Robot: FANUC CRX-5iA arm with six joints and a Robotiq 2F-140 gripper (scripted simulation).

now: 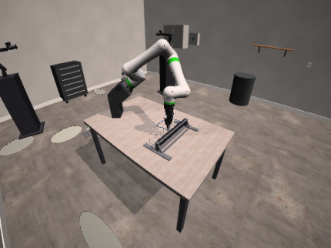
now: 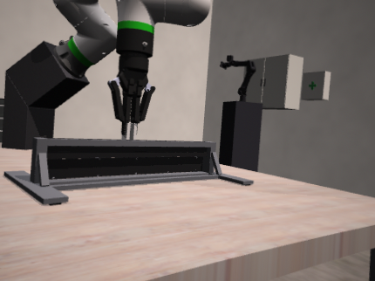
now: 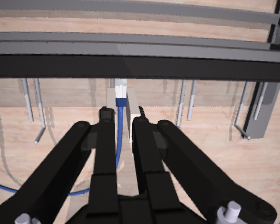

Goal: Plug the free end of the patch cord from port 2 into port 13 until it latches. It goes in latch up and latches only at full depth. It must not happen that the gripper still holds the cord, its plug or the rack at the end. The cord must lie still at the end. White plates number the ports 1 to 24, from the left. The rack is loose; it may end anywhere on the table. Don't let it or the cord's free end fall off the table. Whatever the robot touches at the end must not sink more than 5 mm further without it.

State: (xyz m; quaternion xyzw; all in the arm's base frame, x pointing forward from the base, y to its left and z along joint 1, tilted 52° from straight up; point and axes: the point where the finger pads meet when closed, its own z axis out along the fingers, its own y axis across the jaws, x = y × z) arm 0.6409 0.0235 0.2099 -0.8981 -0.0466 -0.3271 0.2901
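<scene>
The pale plug lies 10 mm ahead of my hand and 30 mm below it.
</scene>
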